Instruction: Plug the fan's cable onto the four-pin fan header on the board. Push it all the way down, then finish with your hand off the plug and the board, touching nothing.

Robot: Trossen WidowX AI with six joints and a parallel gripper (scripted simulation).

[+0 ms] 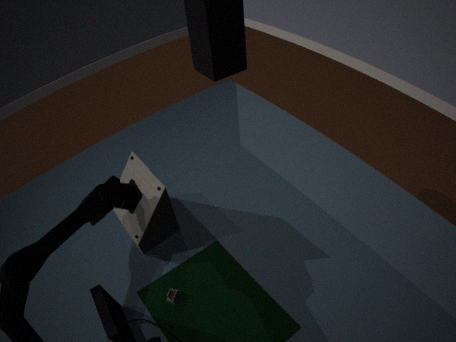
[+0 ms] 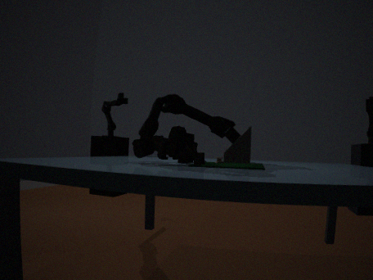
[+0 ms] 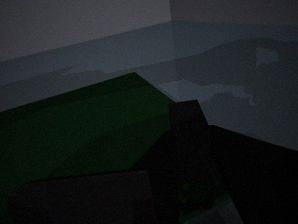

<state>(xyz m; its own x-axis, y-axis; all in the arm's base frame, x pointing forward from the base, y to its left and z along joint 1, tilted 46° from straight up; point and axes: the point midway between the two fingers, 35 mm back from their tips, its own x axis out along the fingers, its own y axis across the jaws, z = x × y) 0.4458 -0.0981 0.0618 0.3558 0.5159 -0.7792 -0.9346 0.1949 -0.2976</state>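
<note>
Right now the black plug is 1 cm to the left of my gripper tip and 1 cm below it. Round my gripper tip: green board (12 cm behind, 9 cm to the left, 5 cm below); white four-pin header (21 cm behind, 4 cm to the left, 3 cm below); black fan (20 cm behind, 9 cm to the right, 3 cm above).
</note>
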